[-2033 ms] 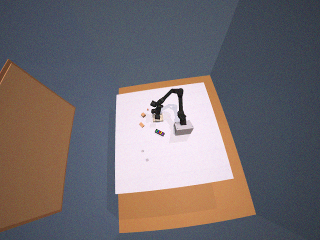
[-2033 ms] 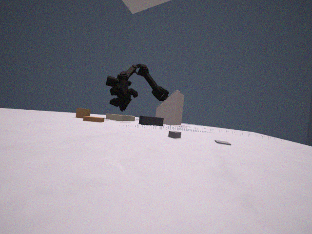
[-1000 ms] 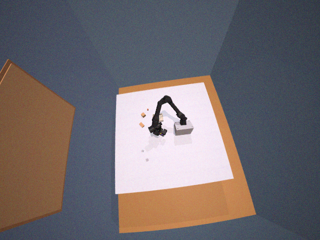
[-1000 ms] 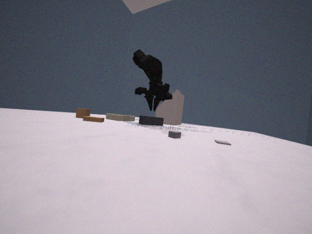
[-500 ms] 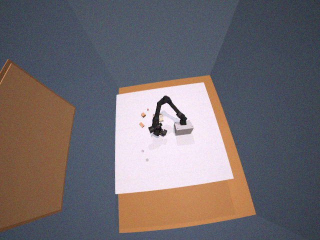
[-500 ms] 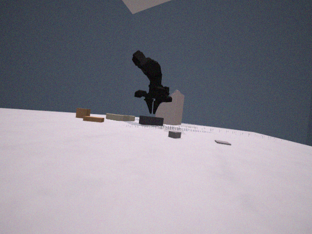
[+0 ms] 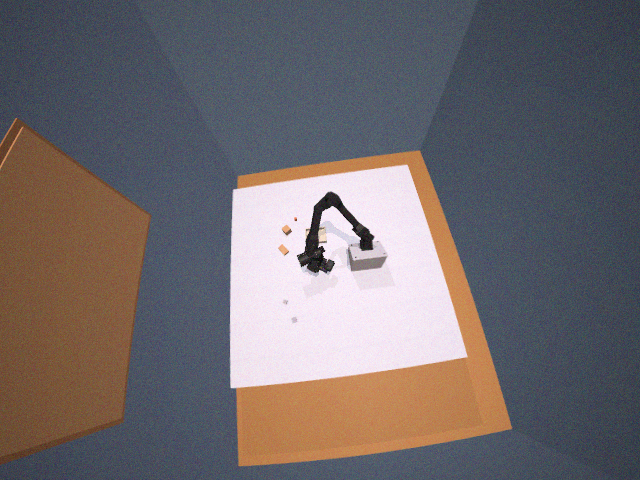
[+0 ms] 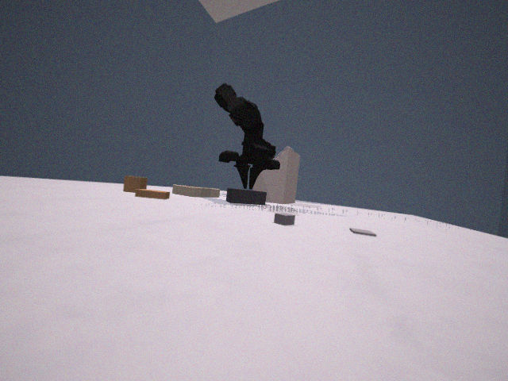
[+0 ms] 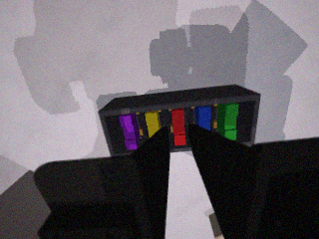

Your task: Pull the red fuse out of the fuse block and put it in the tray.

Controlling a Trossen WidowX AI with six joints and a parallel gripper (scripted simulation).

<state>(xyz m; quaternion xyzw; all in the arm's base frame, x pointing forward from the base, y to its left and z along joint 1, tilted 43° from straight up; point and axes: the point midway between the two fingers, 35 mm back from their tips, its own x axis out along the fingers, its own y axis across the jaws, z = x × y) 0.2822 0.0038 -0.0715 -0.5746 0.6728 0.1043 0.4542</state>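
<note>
Right now my gripper tip is 20 mm above the red fuse. From my gripper tip the other things lie so: tray: 200 mm to the right, 40 mm below, 20 mm ahead.
</note>
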